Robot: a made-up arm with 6 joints.
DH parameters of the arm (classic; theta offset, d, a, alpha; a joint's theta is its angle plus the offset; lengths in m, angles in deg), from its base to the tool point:
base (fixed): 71.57 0 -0.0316 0
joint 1: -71.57 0.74 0.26 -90
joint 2: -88.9 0 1.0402 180
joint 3: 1.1 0.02 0.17 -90
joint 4: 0 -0.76 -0.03 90
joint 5: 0 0.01 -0.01 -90
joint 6: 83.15 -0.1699 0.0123 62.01
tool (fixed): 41.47 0.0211 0 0
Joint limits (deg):
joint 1: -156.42..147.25
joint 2: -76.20..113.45
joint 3: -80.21..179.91
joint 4: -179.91..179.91
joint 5: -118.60..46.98
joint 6: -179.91..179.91
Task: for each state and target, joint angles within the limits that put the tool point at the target. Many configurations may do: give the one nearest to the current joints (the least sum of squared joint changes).
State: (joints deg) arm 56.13 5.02 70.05 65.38 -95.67 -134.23
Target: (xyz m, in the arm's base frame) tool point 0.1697 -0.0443 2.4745
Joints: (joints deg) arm 66.50 -10.61 76.65 45.01 -103.26 -135.91
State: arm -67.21 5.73 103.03 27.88 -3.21 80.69
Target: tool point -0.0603 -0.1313 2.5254
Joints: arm -77.33 15.05 129.83 39.13 -17.48 83.28
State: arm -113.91 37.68 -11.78 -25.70 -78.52 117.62
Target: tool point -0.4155 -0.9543 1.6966
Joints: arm -117.36 -0.91 -7.14 -25.28 -84.04 118.08
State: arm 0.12 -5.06 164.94 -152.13 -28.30 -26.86
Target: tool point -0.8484 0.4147 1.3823
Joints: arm -25.62 -19.84 166.06 -150.16 -30.02 -27.35
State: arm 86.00 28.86 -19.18 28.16 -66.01 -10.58
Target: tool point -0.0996 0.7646 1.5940
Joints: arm 103.13 -16.01 -27.05 22.86 -73.67 -9.63
